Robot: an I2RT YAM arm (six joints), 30 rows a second.
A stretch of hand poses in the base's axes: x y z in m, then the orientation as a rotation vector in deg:
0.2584 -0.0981 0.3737 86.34 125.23 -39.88
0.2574 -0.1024 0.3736 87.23 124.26 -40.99
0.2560 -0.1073 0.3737 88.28 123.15 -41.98
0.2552 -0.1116 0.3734 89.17 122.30 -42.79
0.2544 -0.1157 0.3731 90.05 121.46 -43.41
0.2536 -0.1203 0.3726 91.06 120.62 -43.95
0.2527 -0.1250 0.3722 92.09 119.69 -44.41
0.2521 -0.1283 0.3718 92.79 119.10 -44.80
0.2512 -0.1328 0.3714 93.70 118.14 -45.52
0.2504 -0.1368 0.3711 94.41 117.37 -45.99
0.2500 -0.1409 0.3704 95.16 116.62 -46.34
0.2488 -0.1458 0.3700 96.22 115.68 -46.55
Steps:
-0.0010 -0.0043 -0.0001 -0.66 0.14 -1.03
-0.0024 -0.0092 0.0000 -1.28 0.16 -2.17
-0.0032 -0.0135 -0.0003 -1.73 0.23 -3.12
-0.0040 -0.0176 -0.0006 -2.09 0.21 -4.03
-0.0048 -0.0222 -0.0011 -2.36 0.18 -5.01
-0.0057 -0.0269 -0.0015 -2.62 0.05 -6.01
-0.0063 -0.0302 -0.0019 -2.81 0.04 -6.70
-0.0072 -0.0347 -0.0023 -3.25 0.04 -7.68
-0.0080 -0.0387 -0.0026 -3.55 -0.02 -8.44
-0.0084 -0.0428 -0.0033 -3.78 -0.13 -9.19
-0.0096 -0.0477 -0.0037 -3.91 -0.36 -10.18

